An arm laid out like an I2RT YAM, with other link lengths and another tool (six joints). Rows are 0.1 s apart.
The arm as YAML. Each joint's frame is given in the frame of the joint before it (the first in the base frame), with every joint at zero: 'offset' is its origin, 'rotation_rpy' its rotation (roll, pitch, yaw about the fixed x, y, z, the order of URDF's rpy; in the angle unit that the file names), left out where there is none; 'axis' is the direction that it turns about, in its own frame. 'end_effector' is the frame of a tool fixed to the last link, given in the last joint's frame.
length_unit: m
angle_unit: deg
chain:
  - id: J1
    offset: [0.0, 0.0, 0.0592]
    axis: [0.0, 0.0, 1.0]
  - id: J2
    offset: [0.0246, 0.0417, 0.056]
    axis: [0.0, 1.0, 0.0]
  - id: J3
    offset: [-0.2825, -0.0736, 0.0]
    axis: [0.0, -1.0, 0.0]
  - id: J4
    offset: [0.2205, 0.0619, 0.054]
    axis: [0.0, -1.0, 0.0]
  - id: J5
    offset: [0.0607, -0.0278, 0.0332]
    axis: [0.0, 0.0, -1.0]
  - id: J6
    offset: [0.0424, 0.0, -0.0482]
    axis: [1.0, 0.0, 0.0]
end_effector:
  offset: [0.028, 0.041, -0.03]
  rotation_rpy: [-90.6, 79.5, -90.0]
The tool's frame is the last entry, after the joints.
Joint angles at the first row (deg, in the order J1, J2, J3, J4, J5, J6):
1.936 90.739 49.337 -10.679 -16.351 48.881
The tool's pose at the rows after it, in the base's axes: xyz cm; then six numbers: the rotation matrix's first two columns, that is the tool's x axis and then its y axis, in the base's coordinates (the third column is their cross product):
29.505, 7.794, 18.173, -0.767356, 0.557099, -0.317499, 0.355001, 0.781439, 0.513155
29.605, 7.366, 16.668, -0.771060, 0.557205, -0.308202, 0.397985, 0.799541, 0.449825
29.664, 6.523, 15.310, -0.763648, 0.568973, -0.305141, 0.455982, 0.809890, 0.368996
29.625, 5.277, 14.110, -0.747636, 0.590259, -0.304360, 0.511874, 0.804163, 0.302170
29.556, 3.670, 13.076, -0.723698, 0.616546, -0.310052, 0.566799, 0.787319, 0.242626
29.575, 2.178, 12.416, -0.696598, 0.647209, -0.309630, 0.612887, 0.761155, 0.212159
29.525, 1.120, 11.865, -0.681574, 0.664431, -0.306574, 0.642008, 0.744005, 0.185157
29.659, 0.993, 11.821, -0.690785, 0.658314, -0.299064, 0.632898, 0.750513, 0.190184
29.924, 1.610, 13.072, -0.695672, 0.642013, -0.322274, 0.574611, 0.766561, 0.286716
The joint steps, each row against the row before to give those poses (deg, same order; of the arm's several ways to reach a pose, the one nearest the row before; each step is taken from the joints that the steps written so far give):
-0.083 2.787 -0.383 -0.881 1.544 -1.396
-0.247 2.001 -0.261 -0.994 3.159 -0.774
-0.746 1.573 -0.068 -1.715 4.331 -0.399
-1.659 1.222 -0.581 -0.758 3.446 -0.284
-2.425 0.980 -0.708 -0.200 3.102 -0.433
-2.550 0.835 -0.403 0.131 1.503 -0.073
-1.813 0.821 -0.163 -0.113 1.115 -0.347
-0.448 0.556 0.498 -0.126 -0.865 -0.938
0.139 -1.781 -0.474 3.176 -4.687 -0.952

